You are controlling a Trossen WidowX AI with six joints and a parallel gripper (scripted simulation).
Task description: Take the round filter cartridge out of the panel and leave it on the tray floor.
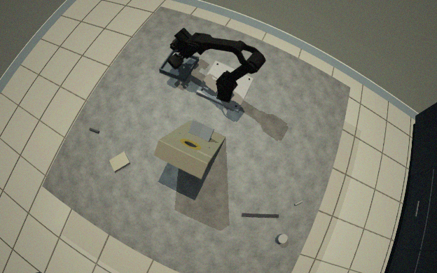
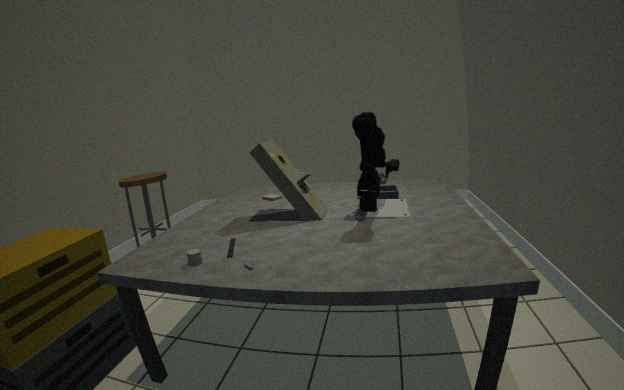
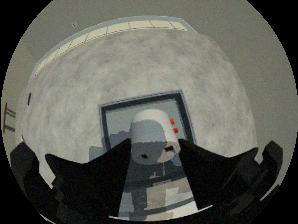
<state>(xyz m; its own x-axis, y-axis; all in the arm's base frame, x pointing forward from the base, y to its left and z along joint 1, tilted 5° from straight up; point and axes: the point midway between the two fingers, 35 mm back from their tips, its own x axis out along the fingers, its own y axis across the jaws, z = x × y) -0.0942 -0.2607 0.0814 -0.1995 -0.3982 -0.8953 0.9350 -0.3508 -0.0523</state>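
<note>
My gripper tip is right at the round filter cartridge. Round my gripper tip: short dark piece 470 mm ahead, 290 mm to the right, 80 mm below; flat blue-grey tray 80 mm below; tan service panel 420 mm ahead, 230 mm to the left, 70 mm above.
</note>
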